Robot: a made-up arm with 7 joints.
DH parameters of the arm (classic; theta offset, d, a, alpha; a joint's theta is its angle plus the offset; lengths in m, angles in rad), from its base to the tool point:
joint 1: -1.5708 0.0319 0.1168 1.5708
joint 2: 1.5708 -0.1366 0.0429 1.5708
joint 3: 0 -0.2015 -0.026 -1.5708
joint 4: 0 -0.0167 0.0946 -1.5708
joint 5: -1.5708 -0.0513 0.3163 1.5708
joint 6: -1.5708 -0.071 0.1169 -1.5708
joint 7: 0 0.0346 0.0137 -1.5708
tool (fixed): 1.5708 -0.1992 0 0
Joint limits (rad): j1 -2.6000..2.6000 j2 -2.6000..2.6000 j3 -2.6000..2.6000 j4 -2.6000..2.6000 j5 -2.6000..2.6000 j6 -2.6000..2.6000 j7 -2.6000..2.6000
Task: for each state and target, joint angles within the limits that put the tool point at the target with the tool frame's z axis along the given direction. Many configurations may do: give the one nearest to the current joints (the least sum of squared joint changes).
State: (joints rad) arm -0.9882 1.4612 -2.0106 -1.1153 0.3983 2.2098 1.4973
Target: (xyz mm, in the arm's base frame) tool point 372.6 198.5 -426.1 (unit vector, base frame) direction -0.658 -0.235 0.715
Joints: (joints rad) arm -0.3180 1.8250 -1.6356 -1.3307 -0.4779 2.2651 1.4643
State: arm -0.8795 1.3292 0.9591 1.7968 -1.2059 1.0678 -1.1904
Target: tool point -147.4 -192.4 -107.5 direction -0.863 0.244 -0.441
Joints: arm -0.8939 1.2602 1.2196 1.8924 -0.5699 0.8932 -1.0021
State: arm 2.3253 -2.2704 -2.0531 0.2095 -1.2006 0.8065 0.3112
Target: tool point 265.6 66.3 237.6 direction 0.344 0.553 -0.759
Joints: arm 2.6000 -2.1478 -1.5494 -0.4821 -1.4099 0.0643 -0.2469
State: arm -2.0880 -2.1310 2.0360 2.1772 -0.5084 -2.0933 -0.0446
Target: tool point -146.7 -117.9 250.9 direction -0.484 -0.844 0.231
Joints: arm -1.6352 -2.2362 2.0017 2.6000 -0.3313 -2.0229 -0.1574
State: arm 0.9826 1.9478 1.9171 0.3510 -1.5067 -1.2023 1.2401
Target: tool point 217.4 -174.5 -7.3 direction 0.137 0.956 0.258
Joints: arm 0.9241 2.2397 1.9676 0.9659 -1.3982 -1.1291 1.5896
